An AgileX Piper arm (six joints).
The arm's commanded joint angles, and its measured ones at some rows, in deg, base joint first. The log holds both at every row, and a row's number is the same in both.
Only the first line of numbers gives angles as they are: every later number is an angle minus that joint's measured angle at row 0.
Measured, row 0: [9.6, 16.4, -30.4, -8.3, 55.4, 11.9]
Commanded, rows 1 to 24: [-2.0, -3.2, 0.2, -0.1, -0.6, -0.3]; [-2.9, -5.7, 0.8, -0.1, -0.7, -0.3]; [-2.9, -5.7, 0.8, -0.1, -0.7, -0.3]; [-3.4, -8.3, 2.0, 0.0, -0.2, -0.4]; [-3.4, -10.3, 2.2, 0.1, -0.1, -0.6]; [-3.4, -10.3, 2.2, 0.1, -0.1, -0.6]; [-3.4, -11.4, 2.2, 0.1, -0.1, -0.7]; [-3.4, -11.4, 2.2, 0.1, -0.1, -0.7]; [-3.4, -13.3, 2.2, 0.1, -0.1, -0.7]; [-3.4, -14.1, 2.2, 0.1, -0.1, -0.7]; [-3.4, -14.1, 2.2, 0.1, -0.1, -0.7]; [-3.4, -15.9, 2.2, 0.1, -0.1, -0.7]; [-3.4, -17.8, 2.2, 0.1, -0.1, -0.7]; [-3.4, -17.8, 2.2, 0.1, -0.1, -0.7]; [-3.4, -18.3, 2.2, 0.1, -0.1, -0.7]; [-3.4, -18.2, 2.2, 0.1, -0.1, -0.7]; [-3.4, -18.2, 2.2, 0.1, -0.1, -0.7]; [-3.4, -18.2, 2.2, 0.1, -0.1, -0.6]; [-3.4, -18.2, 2.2, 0.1, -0.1, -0.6]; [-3.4, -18.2, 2.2, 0.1, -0.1, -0.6]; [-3.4, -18.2, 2.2, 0.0, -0.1, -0.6]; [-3.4, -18.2, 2.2, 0.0, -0.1, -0.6]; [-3.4, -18.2, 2.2, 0.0, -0.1, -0.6]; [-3.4, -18.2, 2.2, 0.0, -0.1, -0.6]
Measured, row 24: [-3.1, -16.6, 2.0, 0.0, 0.3, 0.0]
